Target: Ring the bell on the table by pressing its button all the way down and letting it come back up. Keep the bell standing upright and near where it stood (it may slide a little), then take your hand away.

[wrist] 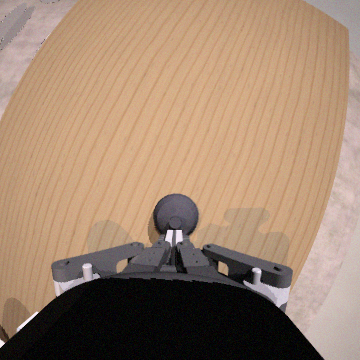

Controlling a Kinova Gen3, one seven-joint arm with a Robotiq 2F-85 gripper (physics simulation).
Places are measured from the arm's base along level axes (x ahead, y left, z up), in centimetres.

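Pixels of known places: gripper, between the fingertips: [174, 239].
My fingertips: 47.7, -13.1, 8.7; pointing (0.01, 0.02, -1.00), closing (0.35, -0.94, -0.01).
Ahead of a thing's pixels: the offset from my fingertips to its top centre, as dx, dy, dz. Level surfaces: height alone.
The dark grey round bell {-0.3, +0.1, -9.1} [176, 210] stands upright on the wooden table {dz -15.7} [190, 100], a little below the middle of the wrist view. Its small round button {-0.3, +0.1, -9.1} [175, 223] shows on top of the dome, just beyond the fingertips. My gripper [174, 239] is shut with nothing between its fingers. Its light fingertips overlap the near side of the bell in the view. The near edge of the bell is hidden behind the fingers. Whether the fingertips touch the bell cannot be told from this view.
Shadows of the gripper fall on the table on both sides of the bell. The table's curved edges show at the left and right, with a pale mottled floor [330, 220] beyond. A white object [27, 321] shows in part at the lower left.
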